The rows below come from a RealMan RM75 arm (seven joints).
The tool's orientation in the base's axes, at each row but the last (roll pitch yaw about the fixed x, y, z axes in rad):
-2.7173, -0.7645, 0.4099
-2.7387, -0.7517, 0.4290
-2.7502, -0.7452, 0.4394
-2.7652, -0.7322, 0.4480
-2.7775, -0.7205, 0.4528
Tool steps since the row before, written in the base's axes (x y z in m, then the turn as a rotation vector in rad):
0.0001, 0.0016, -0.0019, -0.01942, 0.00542, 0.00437
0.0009, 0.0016, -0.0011, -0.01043, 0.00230, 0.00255
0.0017, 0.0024, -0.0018, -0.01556, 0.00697, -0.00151
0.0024, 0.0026, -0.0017, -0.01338, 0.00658, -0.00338
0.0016, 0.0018, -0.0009, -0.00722, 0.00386, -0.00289
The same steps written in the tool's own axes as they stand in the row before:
-0.0008, -0.0005, 0.0023, -0.00827, -0.01734, -0.00751
0.0003, -0.0003, 0.0021, -0.00449, -0.00893, -0.00455
0.0007, -0.0002, 0.0034, -0.00919, -0.01440, -0.00101
0.0013, 0.0001, 0.0037, -0.00911, -0.01224, 0.00092
0.0011, -0.0001, 0.0023, -0.00552, -0.00655, 0.00143

